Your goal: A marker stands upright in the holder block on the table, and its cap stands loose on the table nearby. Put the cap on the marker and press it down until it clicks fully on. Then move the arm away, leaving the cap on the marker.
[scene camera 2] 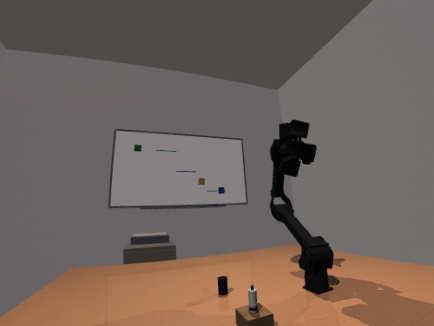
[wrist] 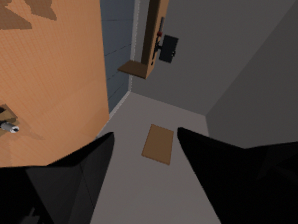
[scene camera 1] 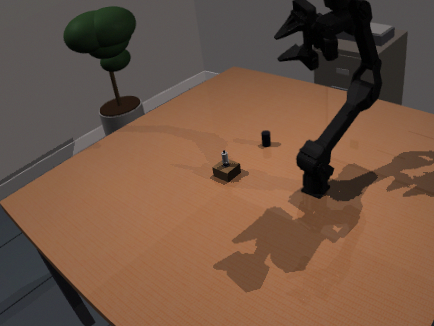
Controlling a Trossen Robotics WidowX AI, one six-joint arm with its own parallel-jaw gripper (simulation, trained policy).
The gripper shows in scene camera 2, in the wrist view and in scene camera 1 (276, 49). The same spot on the gripper: (wrist: 232, 177) is (scene camera 2: 301, 137).
